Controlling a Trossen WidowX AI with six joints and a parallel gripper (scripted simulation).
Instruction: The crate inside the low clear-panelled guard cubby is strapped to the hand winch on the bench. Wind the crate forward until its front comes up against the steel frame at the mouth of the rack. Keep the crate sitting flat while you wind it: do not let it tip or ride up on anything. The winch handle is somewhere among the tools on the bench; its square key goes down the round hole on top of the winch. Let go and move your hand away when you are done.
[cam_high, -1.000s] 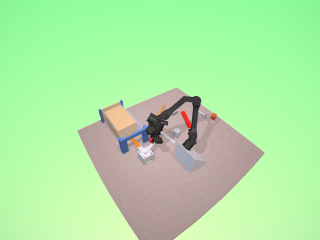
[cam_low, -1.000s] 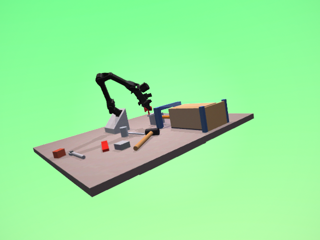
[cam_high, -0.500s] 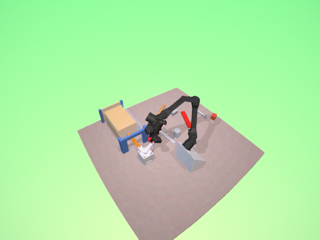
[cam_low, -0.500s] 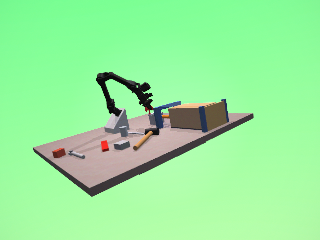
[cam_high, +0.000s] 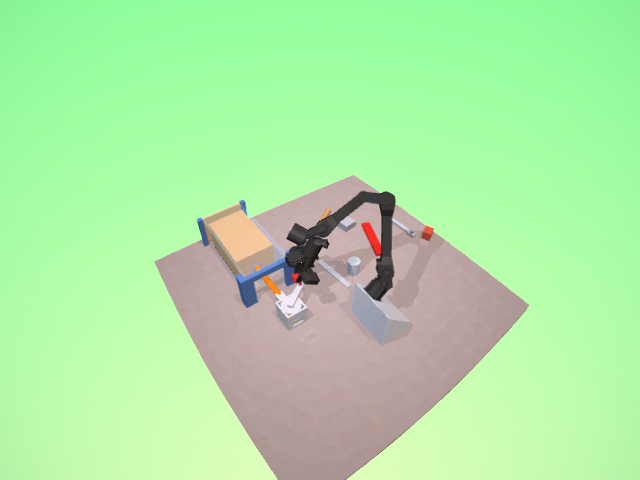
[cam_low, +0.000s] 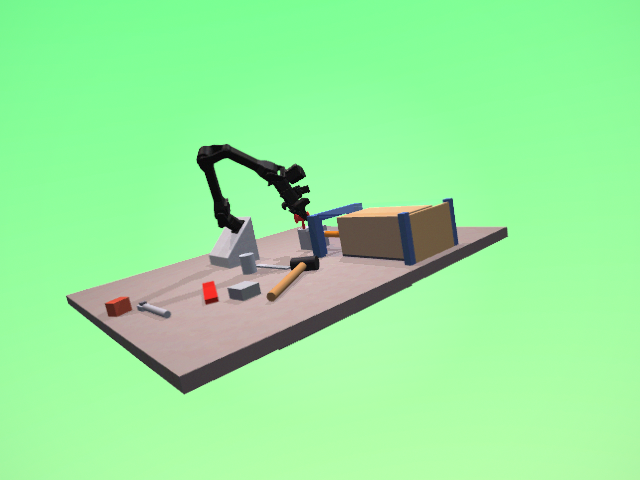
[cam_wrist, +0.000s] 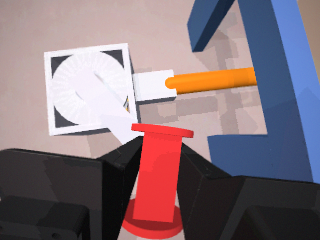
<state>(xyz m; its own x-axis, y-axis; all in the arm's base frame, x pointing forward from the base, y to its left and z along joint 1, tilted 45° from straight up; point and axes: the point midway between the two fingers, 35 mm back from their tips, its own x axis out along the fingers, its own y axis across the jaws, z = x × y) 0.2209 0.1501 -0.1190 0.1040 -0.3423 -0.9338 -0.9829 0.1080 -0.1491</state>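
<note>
My gripper tip is 30 mm past the winch handle, 30 mm above it and 10 mm to the right of it. Also, from my gripper tip: flat steel bar 220 mm to the right, 130 mm below, 50 mm ahead; then white winch 100 mm below, 80 mm behind, 50 mm to the left; then red grip 20 mm to the right.
</note>
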